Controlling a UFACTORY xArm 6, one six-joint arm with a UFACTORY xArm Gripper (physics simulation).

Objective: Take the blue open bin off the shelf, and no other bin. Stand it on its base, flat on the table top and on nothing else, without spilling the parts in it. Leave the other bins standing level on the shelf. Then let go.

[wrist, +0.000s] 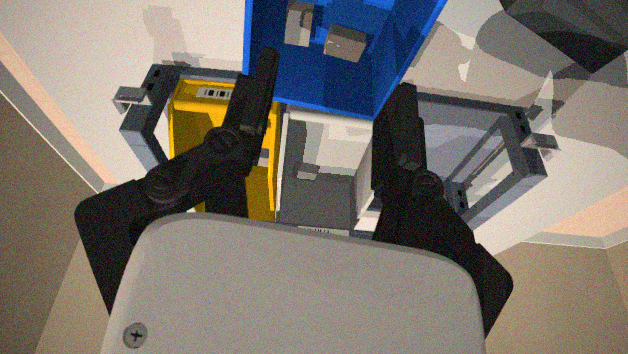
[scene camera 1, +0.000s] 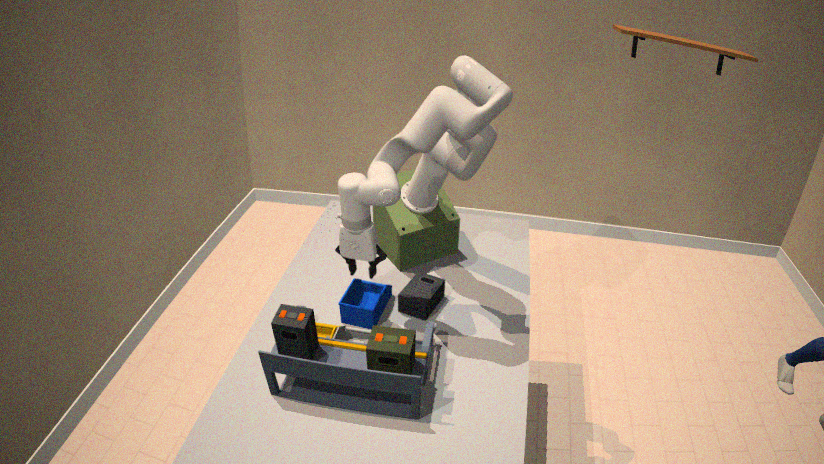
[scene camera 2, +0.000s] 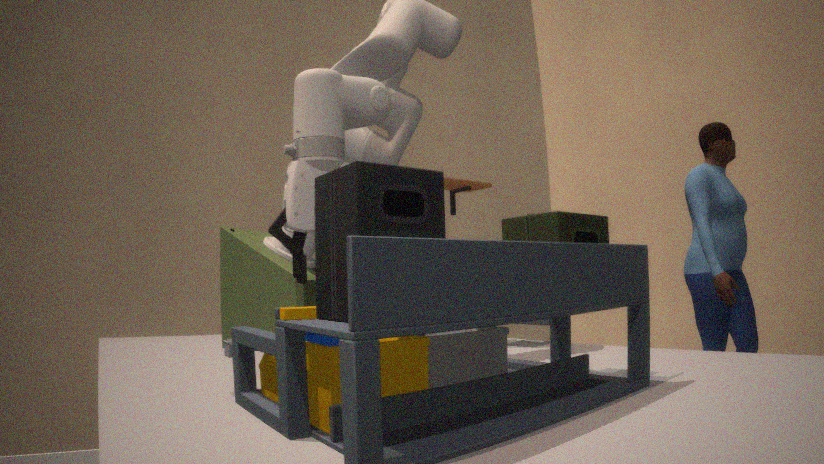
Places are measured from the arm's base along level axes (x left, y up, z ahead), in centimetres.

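Where they show: gripper, fingertip midpoint: (wrist: 332, 88) (scene camera 1: 363, 274); arm's base at its link origin: (scene camera 1: 419, 197) (scene camera 2: 289, 254).
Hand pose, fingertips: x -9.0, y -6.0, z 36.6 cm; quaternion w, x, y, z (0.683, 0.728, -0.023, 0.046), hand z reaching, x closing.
Observation:
Each offset is from my fingertips to the top centre of the thing. "spot": to the spot under its first point.
The blue open bin {dx +0.3, dy -5.8, dz -0.9 cm} (scene camera 1: 361, 311) (scene camera 2: 321, 338) (wrist: 320, 82) looks upright in front of the shelf (scene camera 1: 340, 366) (scene camera 2: 495, 282) (wrist: 135, 131), on the robot's side. Its base and any contact with the shelf are hidden. Two small grey-brown parts {spot: dx -2.1, dy -11.5, dz +5.2 cm} (wrist: 299, 30) {spot: dx +1.7, dy -11.5, dz +5.8 cm} (wrist: 345, 44) lie inside it. My gripper (scene camera 1: 362, 274) (wrist: 332, 88) is partly open and empty. In scene camera 1 it hangs above the bin's robot-side rim, fingers pointing down and apart from it. A yellow bin {dx -8.1, dy -5.2, dz +21.3 cm} (scene camera 2: 403, 366) (wrist: 192, 122) and a grey bin {dx +2.6, dy -5.2, dz +20.8 cm} (scene camera 2: 467, 354) (wrist: 320, 202) stand side by side on the shelf, and look level.
A black case {dx +15.6, dy -6.7, dz -6.5 cm} (scene camera 1: 422, 296) stands right of the blue bin. A dark case {spot: dx -7.1, dy +7.4, dz +34.3 cm} (scene camera 1: 292, 331) (scene camera 2: 380, 201) and an olive case {dx +14.8, dy +6.5, dz +30.3 cm} (scene camera 1: 390, 350) (scene camera 2: 567, 225) stand on the shelf's top board. The green robot base (scene camera 1: 429, 244) (scene camera 2: 247, 293) is behind. A person (scene camera 2: 715, 224) stands beyond the table.

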